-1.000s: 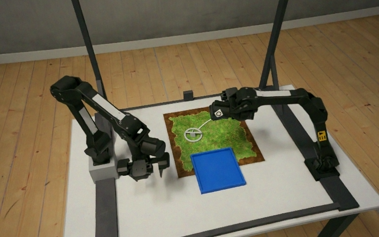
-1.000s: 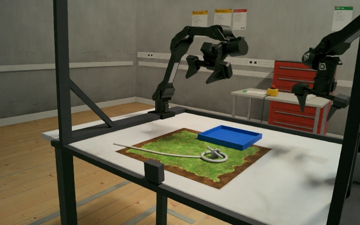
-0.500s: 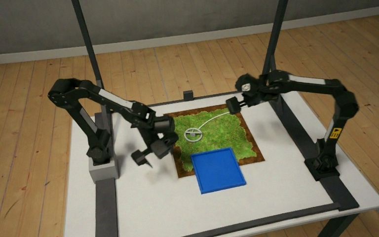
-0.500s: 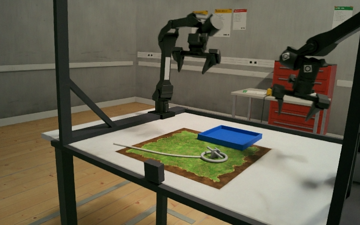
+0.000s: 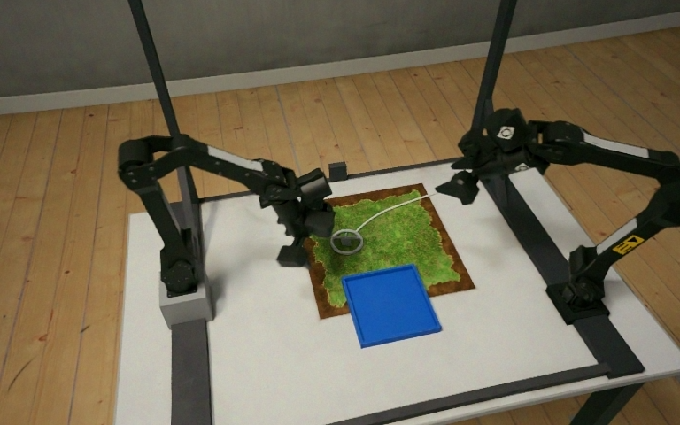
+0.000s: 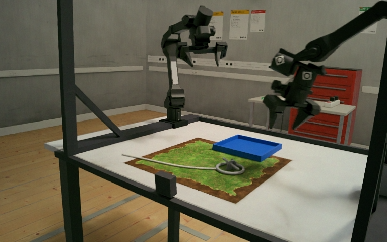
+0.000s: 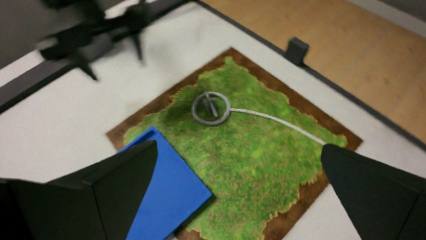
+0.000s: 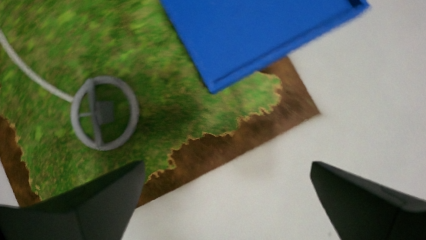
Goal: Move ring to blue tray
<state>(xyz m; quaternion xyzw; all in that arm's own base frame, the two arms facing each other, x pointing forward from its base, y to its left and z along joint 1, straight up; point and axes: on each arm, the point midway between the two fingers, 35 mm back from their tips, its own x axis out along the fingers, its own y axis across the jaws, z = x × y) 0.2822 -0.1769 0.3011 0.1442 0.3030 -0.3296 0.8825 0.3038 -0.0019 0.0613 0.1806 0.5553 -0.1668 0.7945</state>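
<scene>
Right now my right hand is 130 mm past the grey stake, 90 mm to the right of it and 150 mm above it. From my right hand the other things lie so: ring 140 mm behind, 90 mm to the left, 150 mm below; then blue tray 70 mm ahead, 190 mm to the left, 150 mm below; then grass mat 130 mm behind, 170 mm to the left, 170 mm below.
</scene>
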